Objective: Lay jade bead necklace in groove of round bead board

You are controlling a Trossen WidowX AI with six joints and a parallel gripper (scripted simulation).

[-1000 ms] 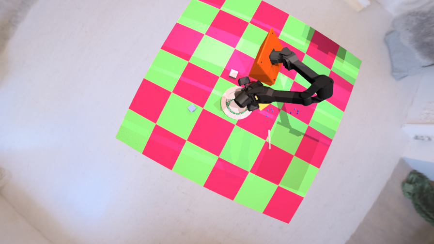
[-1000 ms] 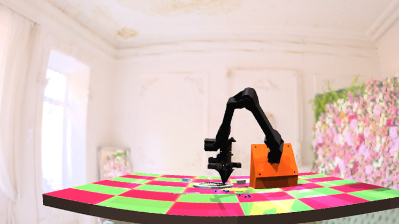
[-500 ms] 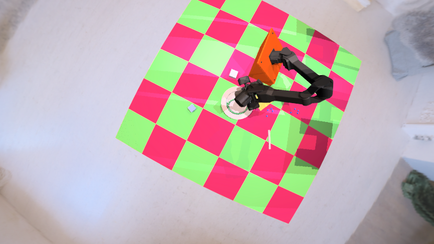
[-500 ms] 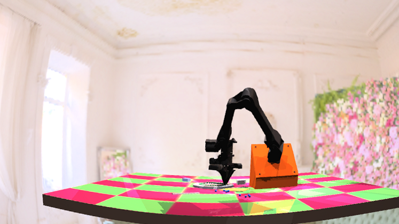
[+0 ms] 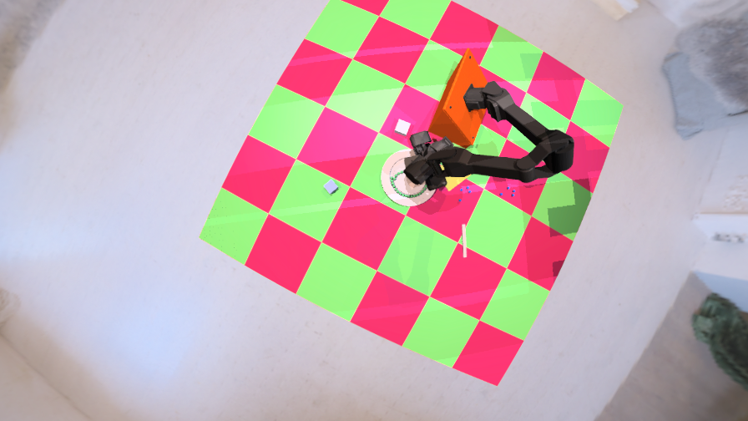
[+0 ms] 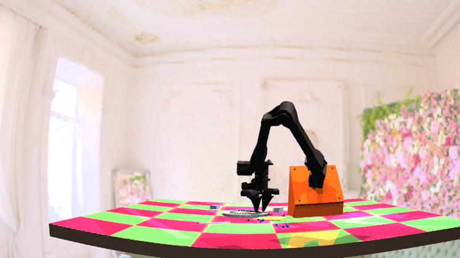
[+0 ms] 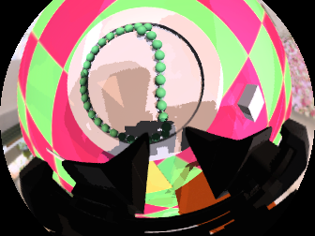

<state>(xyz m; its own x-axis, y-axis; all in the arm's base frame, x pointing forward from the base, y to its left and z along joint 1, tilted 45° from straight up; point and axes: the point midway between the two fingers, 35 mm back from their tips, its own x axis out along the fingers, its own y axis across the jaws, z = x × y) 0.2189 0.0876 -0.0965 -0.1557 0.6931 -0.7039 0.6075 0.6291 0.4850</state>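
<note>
The round bead board is 60 mm ahead of my gripper tip, 20 mm to the right of it and 10 mm below it. The rest, counted from my gripper tip: white cube 130 mm to the right, 80 mm behind; then thin white stick 270 mm to the left, 140 mm ahead, 10 mm below; then yellow patch 110 mm to the left, 50 mm behind, 20 mm below.
</note>
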